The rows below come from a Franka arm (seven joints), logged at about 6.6 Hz.
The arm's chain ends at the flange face. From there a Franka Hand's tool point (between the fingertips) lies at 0.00 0.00 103.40 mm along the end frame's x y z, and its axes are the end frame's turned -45 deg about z.
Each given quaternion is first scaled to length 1.
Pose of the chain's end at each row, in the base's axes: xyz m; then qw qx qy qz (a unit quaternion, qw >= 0):
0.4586 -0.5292 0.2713 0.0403 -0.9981 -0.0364 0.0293
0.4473 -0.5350 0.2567 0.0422 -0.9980 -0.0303 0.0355
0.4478 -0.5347 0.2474 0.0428 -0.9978 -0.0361 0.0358
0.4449 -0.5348 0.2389 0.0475 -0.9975 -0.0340 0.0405
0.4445 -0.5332 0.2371 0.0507 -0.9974 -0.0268 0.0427
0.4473 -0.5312 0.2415 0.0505 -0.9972 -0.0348 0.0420
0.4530 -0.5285 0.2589 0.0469 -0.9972 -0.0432 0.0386
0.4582 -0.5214 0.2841 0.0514 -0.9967 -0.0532 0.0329
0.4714 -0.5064 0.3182 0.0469 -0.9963 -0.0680 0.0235
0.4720 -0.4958 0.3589 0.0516 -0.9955 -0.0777 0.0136
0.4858 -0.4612 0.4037 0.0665 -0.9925 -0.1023 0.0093
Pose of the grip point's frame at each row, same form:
0.4522 -0.5211 0.1684 0.0484 -0.9082 -0.4156 0.0116
0.4397 -0.5265 0.1539 0.0526 -0.9105 -0.4099 0.0166
0.4401 -0.5261 0.1446 0.0532 -0.9080 -0.4152 0.0167
0.4362 -0.5253 0.1363 0.0594 -0.9085 -0.4131 0.0192
0.4354 -0.5230 0.1346 0.0632 -0.9113 -0.4065 0.0200
0.4383 -0.5211 0.1390 0.0627 -0.9080 -0.4138 0.0195
0.4446 -0.5192 0.1563 0.0581 -0.9048 -0.4215 0.0177
0.4509 -0.5112 0.1815 0.0601 -0.9005 -0.4306 0.0107
0.4659 -0.4971 0.2154 0.0523 -0.8944 -0.4441 0.0038
0.4684 -0.4854 0.2561 0.0529 -0.8900 -0.4528 -0.0072
0.4825 -0.4477 0.3012 0.0650 -0.8778 -0.4743 -0.0169

